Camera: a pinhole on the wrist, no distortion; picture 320 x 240 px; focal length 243.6 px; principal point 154.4 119.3 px. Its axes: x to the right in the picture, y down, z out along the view. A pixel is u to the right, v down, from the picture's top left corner.
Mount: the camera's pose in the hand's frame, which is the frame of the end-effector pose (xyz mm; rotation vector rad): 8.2 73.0 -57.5 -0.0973 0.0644 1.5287
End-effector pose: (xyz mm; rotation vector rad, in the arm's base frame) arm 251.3 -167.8 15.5 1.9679 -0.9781 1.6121
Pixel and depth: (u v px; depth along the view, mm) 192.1 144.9 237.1
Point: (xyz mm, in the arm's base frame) 267.4 -374.4 -61.5
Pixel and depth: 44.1 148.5 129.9
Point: 281.3 -237.8 -18.5
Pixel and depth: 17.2 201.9 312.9
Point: 471.4 -283.6 -149.8
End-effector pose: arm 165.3 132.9 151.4 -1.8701 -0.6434 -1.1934
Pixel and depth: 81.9 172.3 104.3
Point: 222.8 144.7 105.0
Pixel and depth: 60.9 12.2 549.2
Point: 450.1 613.3 274.8
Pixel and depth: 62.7 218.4 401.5
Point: 246.4 446.2 -71.3
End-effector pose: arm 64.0 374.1 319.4 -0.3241 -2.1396 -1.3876
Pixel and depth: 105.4 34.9 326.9
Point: -99.2 627.1 327.8
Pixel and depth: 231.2 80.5 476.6
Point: -2.3 843.4 447.4
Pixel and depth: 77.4 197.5 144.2
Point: 91.2 477.8 301.3
